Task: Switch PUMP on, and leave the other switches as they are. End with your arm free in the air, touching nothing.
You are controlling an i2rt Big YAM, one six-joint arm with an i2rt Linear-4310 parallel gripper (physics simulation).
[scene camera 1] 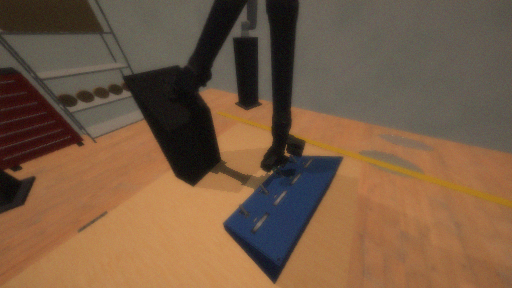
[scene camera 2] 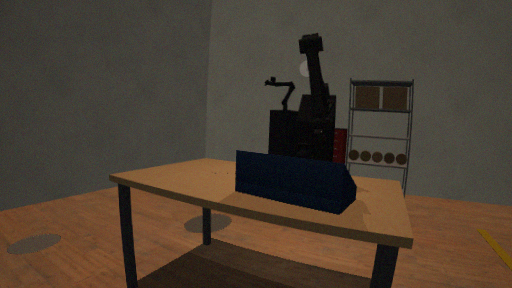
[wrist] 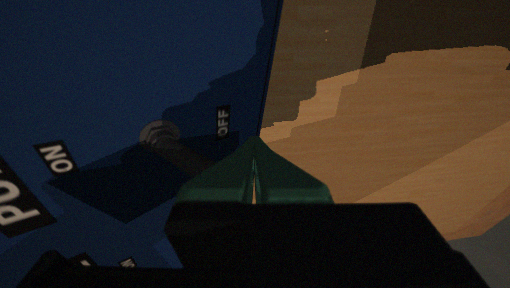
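Pixels of known places: gripper, between the fingertips: [scene camera 1: 273,170] [wrist: 254,143]; arm's base, origin of its link: [scene camera 1: 178,88].
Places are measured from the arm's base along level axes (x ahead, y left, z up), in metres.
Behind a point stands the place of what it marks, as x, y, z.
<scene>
The blue switch panel [scene camera 1: 302,205] @[0.593, 0.129, -0.268] [scene camera 2: 290,175] @[0.609, 0.231, -0.326] [wrist: 100,60] @[0.449, 0.187, -0.341] stands on the table. In the wrist view, the PUMP lever [wrist: 172,147] @[0.417, 0.219, -0.333] rises from its round base and slants to the lower right, toward the OFF side; its far end is hidden behind my fingers. The OFF label [wrist: 223,121] @[0.393, 0.219, -0.368] is right of the base, the ON label [wrist: 56,157] @[0.467, 0.232, -0.326] left, and the partly cut-off PUMP label [wrist: 20,200] @[0.482, 0.254, -0.316] at the left edge. My gripper [wrist: 254,143] @[0.370, 0.225, -0.358] [scene camera 1: 279,166] @[0.370, 0.225, -0.358] is shut and empty, beside the lever near the panel's edge. Contact cannot be told. Two other levers [scene camera 1: 244,211] @[0.457, -0.014, -0.330] [scene camera 1: 263,189] @[0.433, 0.100, -0.329] lean toward the same edge.
The wooden table [scene camera 1: 165,225] @[0.240, -0.270, -0.445] [scene camera 2: 165,177] @[0.803, -0.479, -0.445] carries the panel. A tall black block [scene camera 1: 185,140] @[0.110, -0.063, -0.179] stands beyond the panel at the left in scene camera 1. A red tool chest [scene camera 1: 35,120] and a shelf rack [scene camera 2: 411,115] stand in the background.
</scene>
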